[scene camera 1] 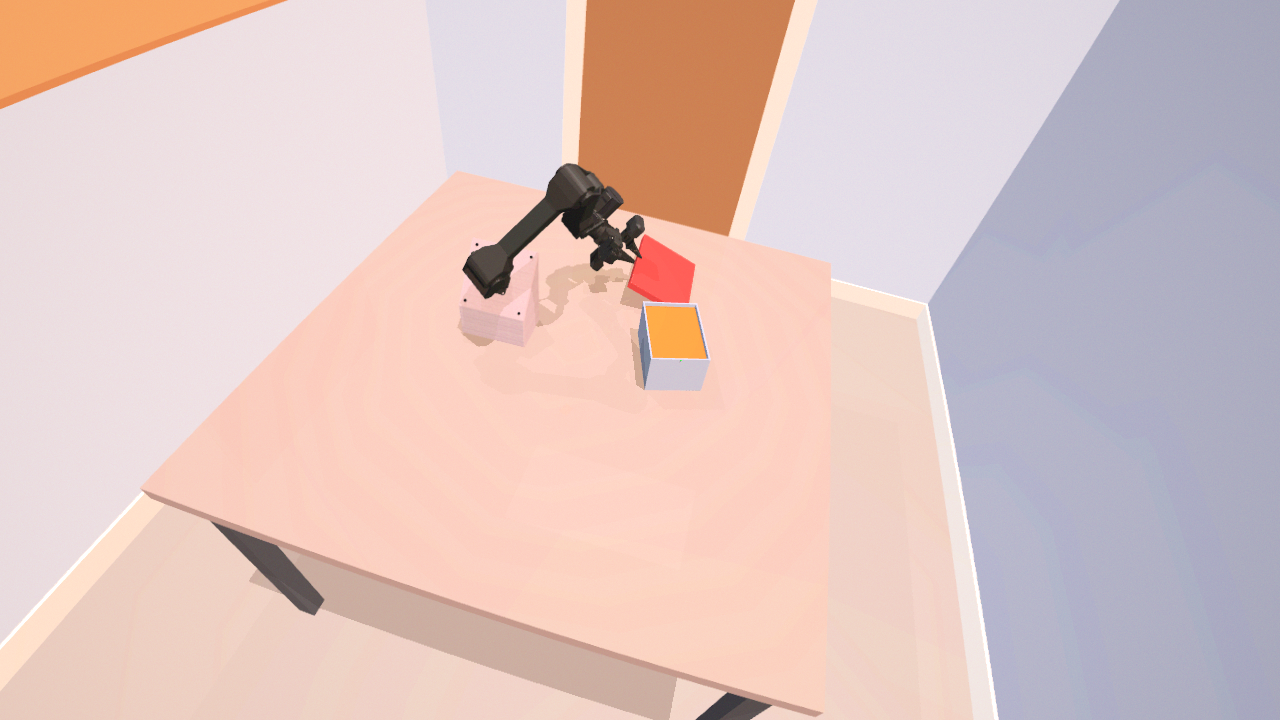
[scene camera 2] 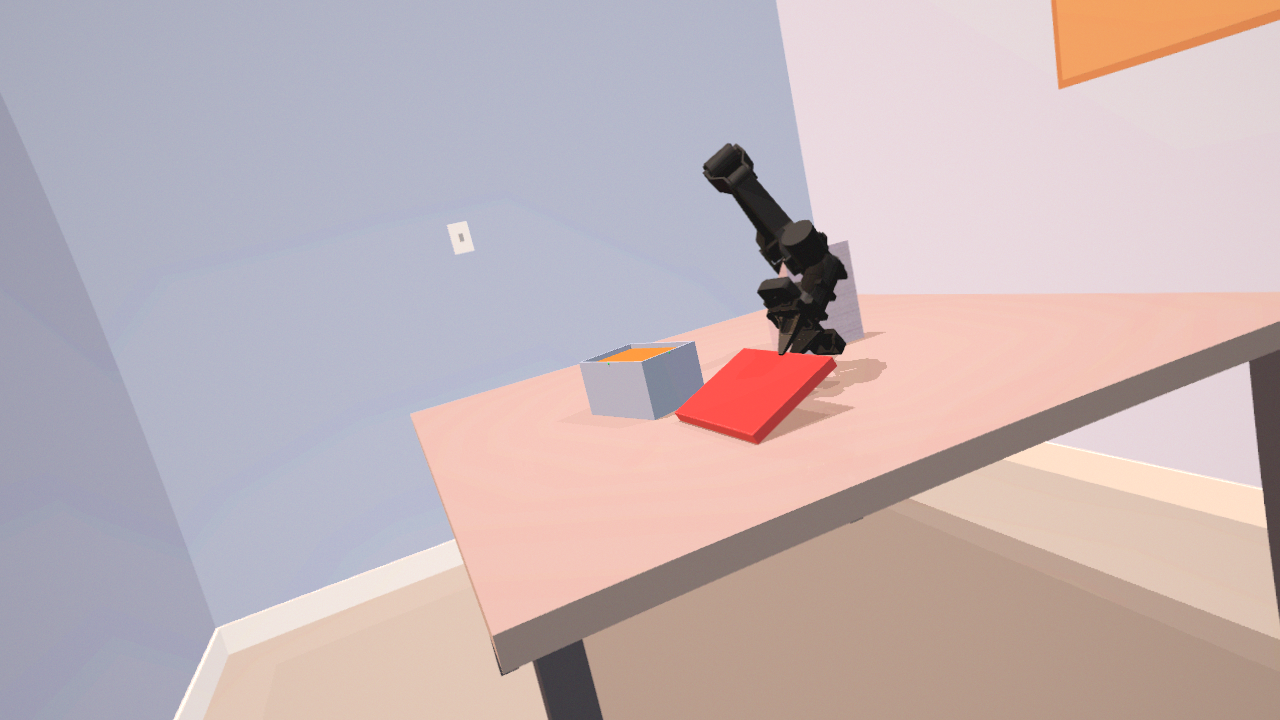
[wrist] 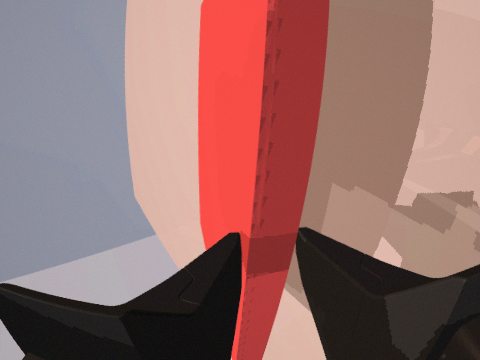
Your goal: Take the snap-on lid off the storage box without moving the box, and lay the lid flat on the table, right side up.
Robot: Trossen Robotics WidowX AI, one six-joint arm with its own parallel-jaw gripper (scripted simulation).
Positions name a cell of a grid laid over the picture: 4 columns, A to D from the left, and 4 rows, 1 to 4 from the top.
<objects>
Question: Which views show the red lid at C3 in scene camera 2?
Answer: Scene camera 1, scene camera 2 and the wrist view: all of them.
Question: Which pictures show my gripper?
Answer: Scene camera 1, scene camera 2 and the wrist view: all of them.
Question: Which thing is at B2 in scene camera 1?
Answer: My gripper.
</objects>
